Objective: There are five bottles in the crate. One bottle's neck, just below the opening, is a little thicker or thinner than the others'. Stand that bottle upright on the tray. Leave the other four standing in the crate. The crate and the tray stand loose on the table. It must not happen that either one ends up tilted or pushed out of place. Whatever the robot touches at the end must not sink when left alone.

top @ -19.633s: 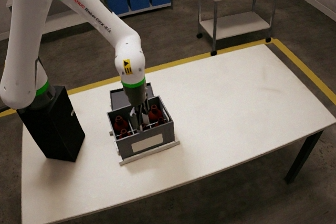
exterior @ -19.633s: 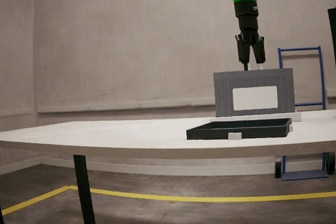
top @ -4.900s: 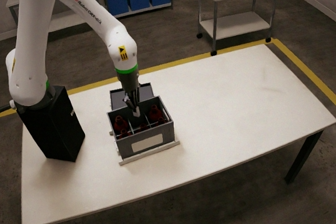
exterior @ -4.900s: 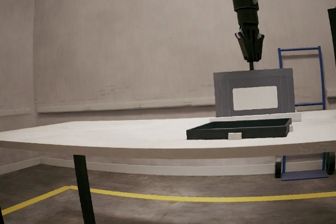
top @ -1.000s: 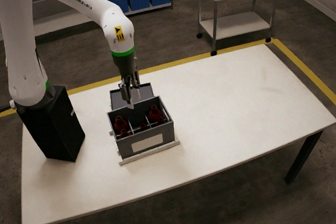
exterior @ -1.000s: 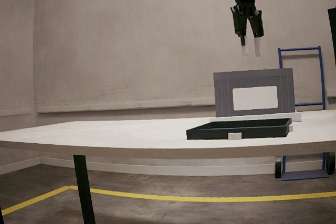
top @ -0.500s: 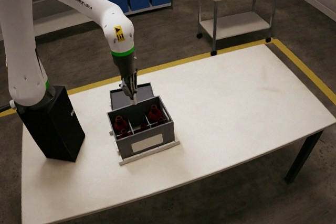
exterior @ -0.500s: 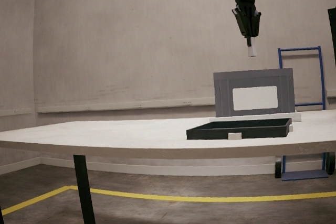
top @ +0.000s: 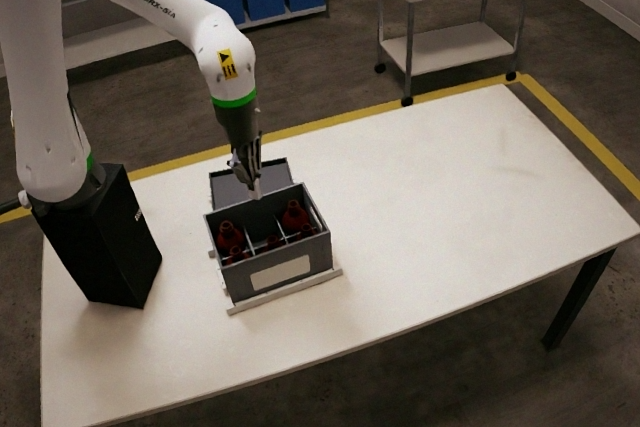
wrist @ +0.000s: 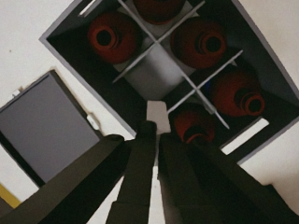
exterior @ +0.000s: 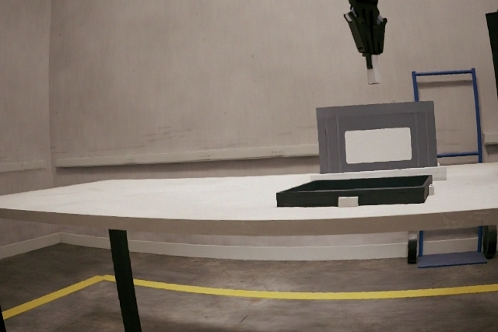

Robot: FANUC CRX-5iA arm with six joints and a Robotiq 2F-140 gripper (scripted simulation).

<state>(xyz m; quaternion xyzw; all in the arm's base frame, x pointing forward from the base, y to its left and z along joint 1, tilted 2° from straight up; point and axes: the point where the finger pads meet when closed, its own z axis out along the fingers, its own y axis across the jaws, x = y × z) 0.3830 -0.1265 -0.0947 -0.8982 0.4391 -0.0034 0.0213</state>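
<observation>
Right now the crate is 10 mm behind my hand, 40 mm to the right of it and 170 mm below it. From my hand the other things lie so: dark tray 60 mm ahead, 240 mm to the left, 240 mm below; then bottle 90 mm behind, 10 mm to the left, 170 mm below.
</observation>
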